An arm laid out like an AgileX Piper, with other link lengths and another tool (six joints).
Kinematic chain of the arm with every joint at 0, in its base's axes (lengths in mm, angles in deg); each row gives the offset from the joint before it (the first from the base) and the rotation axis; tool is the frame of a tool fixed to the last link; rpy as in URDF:
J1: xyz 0 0 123 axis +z
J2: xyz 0 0 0 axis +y
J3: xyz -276.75 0 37.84 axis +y
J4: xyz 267.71 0 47.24 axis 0.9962 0 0.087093
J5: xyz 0 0 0 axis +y
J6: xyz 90.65 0 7.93 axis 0.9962 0 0.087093
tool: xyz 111.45 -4 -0.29 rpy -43.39 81 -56.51
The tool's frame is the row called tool.
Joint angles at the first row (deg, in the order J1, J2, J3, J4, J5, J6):
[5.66, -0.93, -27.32, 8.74, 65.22, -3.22]
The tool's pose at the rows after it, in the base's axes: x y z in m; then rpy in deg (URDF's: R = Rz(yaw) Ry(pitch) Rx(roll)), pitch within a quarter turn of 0, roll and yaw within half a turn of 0:
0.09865 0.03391 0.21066 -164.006 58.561 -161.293
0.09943 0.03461 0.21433 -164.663 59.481 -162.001
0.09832 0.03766 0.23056 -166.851 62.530 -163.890
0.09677 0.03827 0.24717 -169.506 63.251 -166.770
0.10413 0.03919 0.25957 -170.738 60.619 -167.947
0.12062 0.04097 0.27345 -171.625 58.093 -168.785
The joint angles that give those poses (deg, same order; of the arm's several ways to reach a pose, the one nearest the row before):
[5.66, -0.93, -27.32, 8.74, 65.22, -3.02]
[5.66, -0.93, -27.60, 8.95, 64.62, -2.66]
[5.66, -0.93, -29.58, 9.95, 63.68, -1.81]
[5.65, 1.10, -32.90, 10.07, 64.23, -0.36]
[5.66, 6.92, -36.64, 10.06, 64.78, 0.00]
[5.66, 14.32, -40.56, 10.17, 63.85, 0.01]

